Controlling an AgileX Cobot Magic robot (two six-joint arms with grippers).
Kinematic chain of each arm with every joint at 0, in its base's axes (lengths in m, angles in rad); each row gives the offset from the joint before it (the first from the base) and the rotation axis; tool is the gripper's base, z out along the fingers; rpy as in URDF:
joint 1: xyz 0 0 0.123 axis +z
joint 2: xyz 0 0 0 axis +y
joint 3: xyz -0.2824 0 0.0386 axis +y
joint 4: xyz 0.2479 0 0.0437 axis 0.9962 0 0.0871
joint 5: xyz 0 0 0 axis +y
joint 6: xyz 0.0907 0 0.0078 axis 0.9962 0 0.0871
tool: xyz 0 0 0 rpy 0 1.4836 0
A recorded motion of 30 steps. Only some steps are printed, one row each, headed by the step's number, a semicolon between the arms.
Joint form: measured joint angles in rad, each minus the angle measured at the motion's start. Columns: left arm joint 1, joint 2, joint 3, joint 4, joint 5, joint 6; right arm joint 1, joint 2, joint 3, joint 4, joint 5, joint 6.
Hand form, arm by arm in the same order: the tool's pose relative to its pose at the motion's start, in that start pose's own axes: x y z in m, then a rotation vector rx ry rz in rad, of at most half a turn. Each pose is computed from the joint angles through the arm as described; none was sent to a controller.
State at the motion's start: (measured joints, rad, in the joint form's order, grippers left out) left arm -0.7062 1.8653 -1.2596 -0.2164 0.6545 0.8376; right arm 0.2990 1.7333 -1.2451 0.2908 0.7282 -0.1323
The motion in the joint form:
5: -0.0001 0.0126 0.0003 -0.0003 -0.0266 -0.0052; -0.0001 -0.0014 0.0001 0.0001 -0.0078 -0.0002
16: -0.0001 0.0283 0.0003 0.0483 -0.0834 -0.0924; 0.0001 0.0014 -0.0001 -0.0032 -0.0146 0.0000
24: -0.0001 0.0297 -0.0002 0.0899 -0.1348 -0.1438; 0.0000 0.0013 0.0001 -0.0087 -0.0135 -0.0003
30: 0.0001 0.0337 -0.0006 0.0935 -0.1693 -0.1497; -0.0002 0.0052 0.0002 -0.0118 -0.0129 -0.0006
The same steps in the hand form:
5: -0.0003 0.0015 0.0048 -0.0117 -0.0079 -0.0070; -0.0008 0.0000 -0.0005 0.0009 -0.0090 -0.0003
16: -0.0003 0.0067 0.0105 -0.0620 -0.0159 -0.0559; -0.0012 -0.0004 0.0005 0.0041 -0.0129 -0.0022
24: -0.0022 0.0114 0.0105 -0.1121 -0.0387 -0.0715; -0.0011 -0.0008 0.0005 0.0076 -0.0113 -0.0066
30: -0.0040 0.0137 0.0116 -0.1343 -0.0606 -0.0738; -0.0007 -0.0013 0.0019 0.0100 -0.0065 -0.0083

